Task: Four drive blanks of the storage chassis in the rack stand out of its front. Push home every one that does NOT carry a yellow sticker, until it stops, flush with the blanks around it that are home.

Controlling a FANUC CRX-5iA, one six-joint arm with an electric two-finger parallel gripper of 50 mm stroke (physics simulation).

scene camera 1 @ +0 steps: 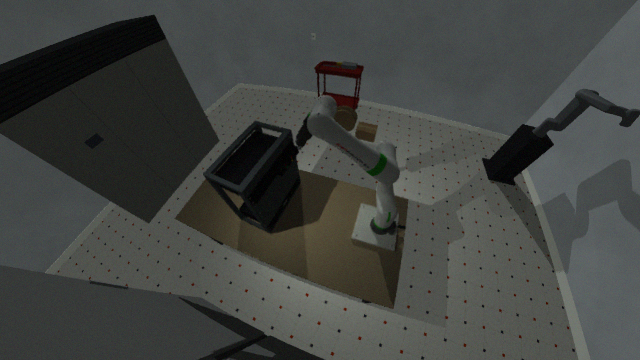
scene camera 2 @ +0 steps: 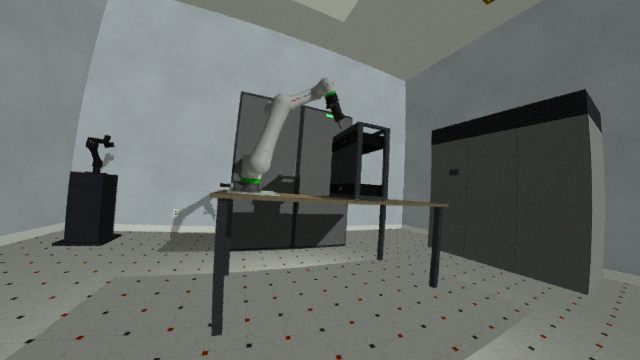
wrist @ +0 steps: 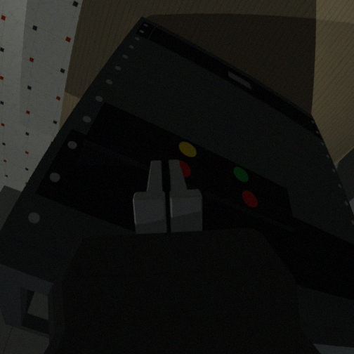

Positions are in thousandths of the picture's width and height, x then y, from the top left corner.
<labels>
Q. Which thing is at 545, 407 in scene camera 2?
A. A rack.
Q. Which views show the rack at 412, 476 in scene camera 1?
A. Scene camera 1, scene camera 2 and the wrist view: all of them.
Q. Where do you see a rack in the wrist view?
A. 733, 456
</labels>
